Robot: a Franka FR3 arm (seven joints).
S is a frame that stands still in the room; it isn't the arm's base.
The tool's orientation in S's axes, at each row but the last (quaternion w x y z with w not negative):
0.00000, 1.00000, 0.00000, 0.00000
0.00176, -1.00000, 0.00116, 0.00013
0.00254, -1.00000, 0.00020, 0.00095
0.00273, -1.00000, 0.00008, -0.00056
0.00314, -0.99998, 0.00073, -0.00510
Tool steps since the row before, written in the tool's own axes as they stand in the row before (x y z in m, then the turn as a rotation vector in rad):
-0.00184, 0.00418, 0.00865, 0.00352, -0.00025, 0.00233
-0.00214, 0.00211, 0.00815, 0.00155, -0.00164, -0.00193
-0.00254, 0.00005, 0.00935, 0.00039, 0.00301, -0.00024
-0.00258, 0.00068, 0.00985, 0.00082, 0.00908, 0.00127
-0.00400, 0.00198, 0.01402, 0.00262, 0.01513, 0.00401
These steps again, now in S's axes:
-0.00184, -0.00418, -0.00865, 0.00352, 0.00025, -0.00233
-0.00215, -0.00208, -0.00816, 0.00155, 0.00163, 0.00194
-0.00256, 0.00000, -0.00935, 0.00039, -0.00301, 0.00022
-0.00257, -0.00063, -0.00986, 0.00082, -0.00907, -0.00132
-0.00386, -0.00189, -0.01407, 0.00264, -0.01511, -0.00408

